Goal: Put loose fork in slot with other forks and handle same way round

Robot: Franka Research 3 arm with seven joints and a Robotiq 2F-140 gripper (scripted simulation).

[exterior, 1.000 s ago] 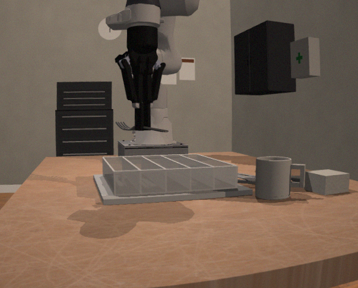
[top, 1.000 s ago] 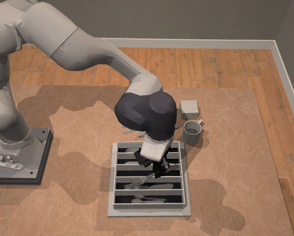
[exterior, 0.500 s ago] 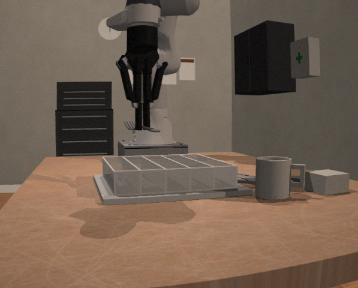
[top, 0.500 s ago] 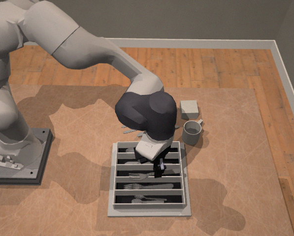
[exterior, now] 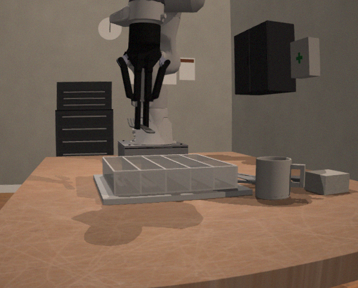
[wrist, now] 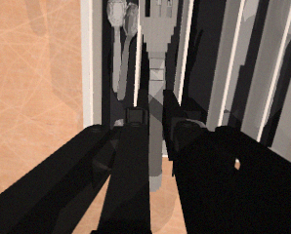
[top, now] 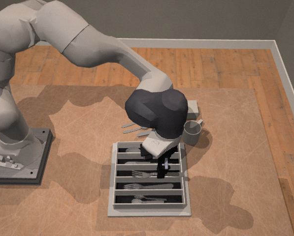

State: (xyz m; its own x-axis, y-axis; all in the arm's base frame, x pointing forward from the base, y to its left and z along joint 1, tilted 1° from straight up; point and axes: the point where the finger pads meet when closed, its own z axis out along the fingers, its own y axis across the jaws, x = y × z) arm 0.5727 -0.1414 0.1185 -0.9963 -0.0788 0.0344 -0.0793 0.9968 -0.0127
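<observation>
My gripper is now 140 mm above the five-slot tray, 60 mm to the right of it and 50 mm past it. Also, from my hand: mug: 270 mm to the left, 150 mm ahead, 140 mm below; block: 420 mm to the left, 160 mm below, 150 mm ahead; knife: 160 mm below, 110 mm to the left, 30 mm behind.
</observation>
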